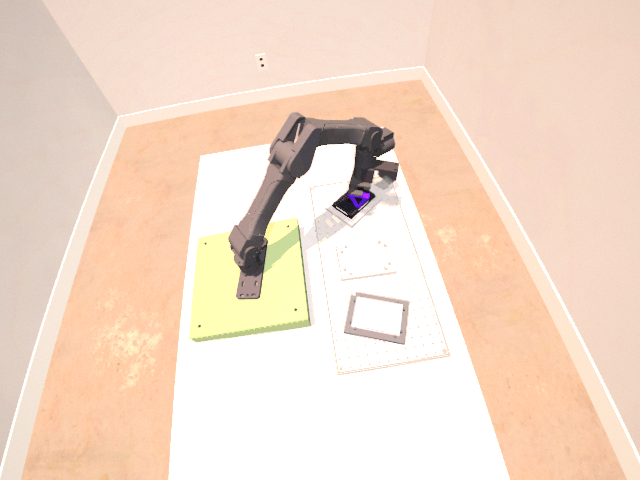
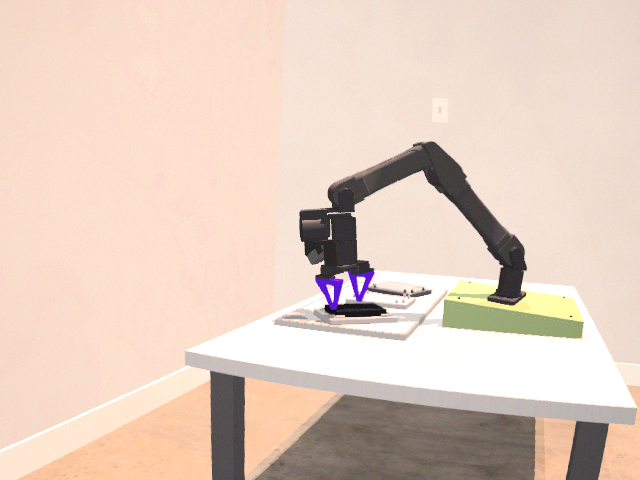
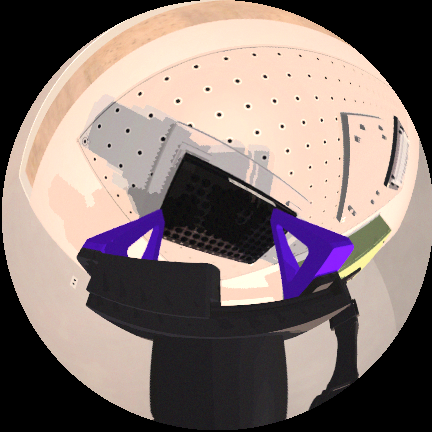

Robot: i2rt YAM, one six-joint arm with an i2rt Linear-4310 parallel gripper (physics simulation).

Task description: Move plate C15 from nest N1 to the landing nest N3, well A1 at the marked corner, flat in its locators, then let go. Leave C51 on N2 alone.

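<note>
A black well plate [image 1: 347,207] [image 2: 364,310] [image 3: 215,210] sits on a pale nest [image 1: 353,223] [image 2: 364,320] at the board's far end. My gripper [image 1: 358,202] [image 2: 346,303] [image 3: 217,214] is open, its purple fingertips low over the plate and toward opposite sides of it; whether they touch is unclear. A pale nest with small pegs [image 1: 364,262] [image 3: 367,165] lies in the middle. A grey frame-like nest [image 1: 374,336] [image 3: 399,155] with a pale centre lies beyond it; whether that centre is a plate is unclear. Labels and the marked corner are not legible.
The nests stand on a perforated pale board [image 1: 356,359] [image 2: 351,330] [image 3: 247,106] on a white table [image 1: 310,418] [image 2: 439,372]. A yellow-green block [image 1: 217,289] [image 2: 480,317] beside it carries the arm base. The arm arches over the table's far part.
</note>
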